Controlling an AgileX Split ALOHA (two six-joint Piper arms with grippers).
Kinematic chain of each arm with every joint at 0, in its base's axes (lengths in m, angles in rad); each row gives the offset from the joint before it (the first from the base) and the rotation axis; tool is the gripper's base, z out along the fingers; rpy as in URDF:
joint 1: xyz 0 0 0.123 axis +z
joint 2: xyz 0 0 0 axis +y
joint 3: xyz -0.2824 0 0.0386 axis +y
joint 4: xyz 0.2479 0 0.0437 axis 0.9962 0 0.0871
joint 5: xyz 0 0 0 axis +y
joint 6: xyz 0.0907 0 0.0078 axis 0.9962 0 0.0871
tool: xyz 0 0 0 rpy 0 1.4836 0
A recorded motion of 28 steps. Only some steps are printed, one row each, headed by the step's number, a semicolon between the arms.
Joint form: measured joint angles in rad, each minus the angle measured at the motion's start. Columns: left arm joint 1, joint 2, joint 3, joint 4, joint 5, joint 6; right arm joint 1, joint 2, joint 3, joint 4, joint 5, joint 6.
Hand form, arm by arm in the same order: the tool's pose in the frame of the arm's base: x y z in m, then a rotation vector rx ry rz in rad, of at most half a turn. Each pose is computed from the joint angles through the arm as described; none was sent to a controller.
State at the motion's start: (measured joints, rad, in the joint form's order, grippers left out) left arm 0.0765 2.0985 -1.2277 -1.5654 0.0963 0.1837; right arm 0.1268 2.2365 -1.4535 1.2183 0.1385 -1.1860
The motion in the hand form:
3: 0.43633 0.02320 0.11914 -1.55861 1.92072 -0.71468; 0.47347 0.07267 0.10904 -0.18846 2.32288 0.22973
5: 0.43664 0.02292 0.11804 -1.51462 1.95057 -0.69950; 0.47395 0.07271 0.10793 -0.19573 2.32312 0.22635
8: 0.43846 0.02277 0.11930 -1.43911 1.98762 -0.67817; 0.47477 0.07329 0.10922 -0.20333 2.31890 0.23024
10: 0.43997 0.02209 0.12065 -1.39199 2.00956 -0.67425; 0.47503 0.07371 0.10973 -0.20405 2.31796 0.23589
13: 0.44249 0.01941 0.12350 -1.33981 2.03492 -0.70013; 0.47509 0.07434 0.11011 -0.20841 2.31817 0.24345
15: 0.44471 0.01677 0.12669 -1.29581 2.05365 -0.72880; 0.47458 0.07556 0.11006 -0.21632 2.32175 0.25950
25: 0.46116 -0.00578 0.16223 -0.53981 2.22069 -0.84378; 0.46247 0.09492 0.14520 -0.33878 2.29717 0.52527
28: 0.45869 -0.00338 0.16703 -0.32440 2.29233 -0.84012; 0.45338 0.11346 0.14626 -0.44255 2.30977 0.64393
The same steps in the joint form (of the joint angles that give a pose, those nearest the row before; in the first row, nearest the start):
3: 0.0000 0.0180 -0.0184 -0.0006 0.0147 0.0492; 0.0000 0.0189 -0.0070 0.0011 0.0034 -0.0077
5: 0.0000 0.0214 -0.0199 -0.0008 0.0180 0.0911; 0.0000 0.0227 -0.0096 0.0011 0.0032 -0.0141
8: 0.0000 0.0234 -0.0280 -0.0006 0.0212 0.1562; 0.0000 0.0227 -0.0146 0.0023 0.0087 -0.0194
10: 0.0000 0.0245 -0.0349 -0.0008 0.0300 0.1941; 0.0000 0.0227 -0.0166 0.0050 0.0131 -0.0207
13: 0.0000 0.0256 -0.0467 -0.0007 0.0619 0.2266; 0.0000 0.0227 -0.0184 0.0051 0.0204 -0.0211
15: 0.0000 0.0256 -0.0576 -0.0008 0.0931 0.2508; 0.0000 0.0227 -0.0190 0.0051 0.0354 -0.0211
25: 0.0040 0.0256 -0.1760 0.0683 0.3939 0.6680; 0.0014 -0.0538 -0.0190 0.0219 0.2787 -0.0211
28: 0.0251 0.0257 -0.2072 0.2183 0.4990 0.6822; 0.0263 -0.0559 -0.0197 0.0105 0.3854 -0.0211

